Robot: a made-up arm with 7 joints.
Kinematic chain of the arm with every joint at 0, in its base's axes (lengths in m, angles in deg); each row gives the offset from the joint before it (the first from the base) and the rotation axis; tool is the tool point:
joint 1: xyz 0 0 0.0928 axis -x
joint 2: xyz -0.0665 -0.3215 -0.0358 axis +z
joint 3: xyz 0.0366 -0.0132 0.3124 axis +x
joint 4: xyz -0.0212 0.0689 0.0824 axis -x
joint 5: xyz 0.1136 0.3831 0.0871 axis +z
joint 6: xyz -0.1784 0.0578 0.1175 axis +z
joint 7: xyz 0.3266 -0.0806 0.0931 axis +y
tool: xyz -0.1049 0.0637 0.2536
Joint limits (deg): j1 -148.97..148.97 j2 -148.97..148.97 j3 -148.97..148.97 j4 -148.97..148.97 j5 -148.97..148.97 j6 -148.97..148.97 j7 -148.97..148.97
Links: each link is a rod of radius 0.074 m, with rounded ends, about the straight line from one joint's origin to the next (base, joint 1, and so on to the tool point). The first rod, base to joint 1, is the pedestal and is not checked.
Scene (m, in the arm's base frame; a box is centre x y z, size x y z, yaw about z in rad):
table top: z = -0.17
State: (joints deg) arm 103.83 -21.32 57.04 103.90 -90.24 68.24 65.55
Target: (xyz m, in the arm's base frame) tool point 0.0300 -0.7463 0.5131
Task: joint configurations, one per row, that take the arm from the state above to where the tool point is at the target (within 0.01 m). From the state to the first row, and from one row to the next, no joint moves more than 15 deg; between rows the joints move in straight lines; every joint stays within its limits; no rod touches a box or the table.
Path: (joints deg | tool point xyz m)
1: 101.60 -21.92 48.94 112.71 -76.00 80.03 67.24 | 0.7984 0.0587 0.0243
2: 99.38 -22.51 40.84 121.52 -61.76 91.82 68.93 | 0.6785 -0.3408 0.1323
3: 97.15 -23.11 32.74 130.33 -47.51 103.61 70.62 | 0.4019 -0.6336 0.3179
4: 94.92 -23.71 24.65 139.14 -33.27 115.40 72.31 | 0.0300 -0.7463 0.5131

